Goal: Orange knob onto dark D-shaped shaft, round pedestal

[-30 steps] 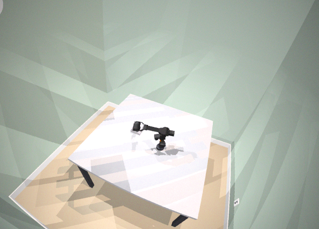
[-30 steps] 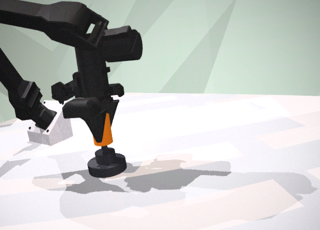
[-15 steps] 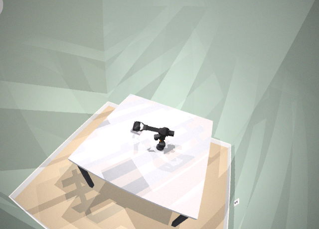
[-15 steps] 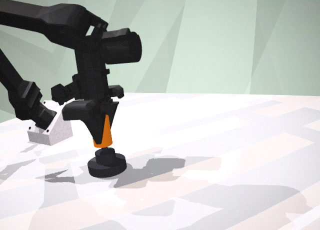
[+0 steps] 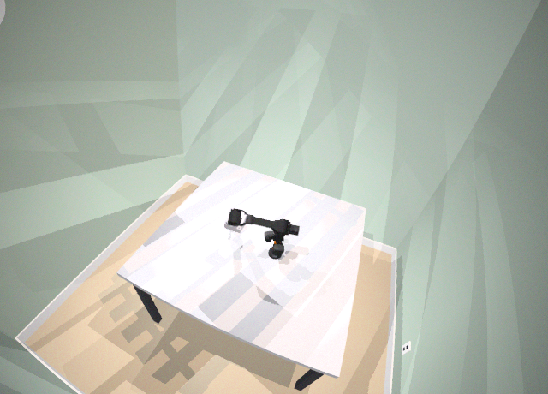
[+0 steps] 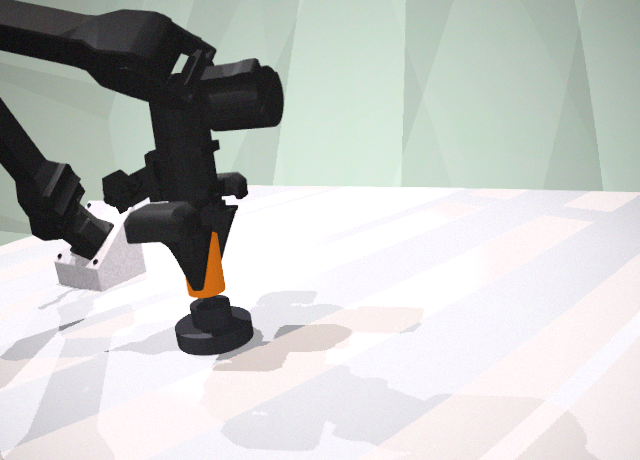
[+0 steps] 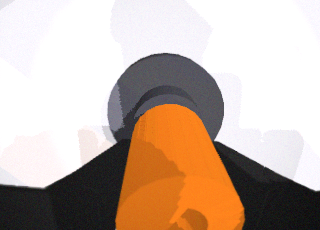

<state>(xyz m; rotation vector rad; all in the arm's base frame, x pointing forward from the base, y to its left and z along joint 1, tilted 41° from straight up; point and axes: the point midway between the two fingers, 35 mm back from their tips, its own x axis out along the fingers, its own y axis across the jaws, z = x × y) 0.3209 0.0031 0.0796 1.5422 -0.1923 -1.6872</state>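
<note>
Now: the dark round pedestal 3 cm below my gripper tip. Round my gripper tip: orange knob (2 cm above).
</note>
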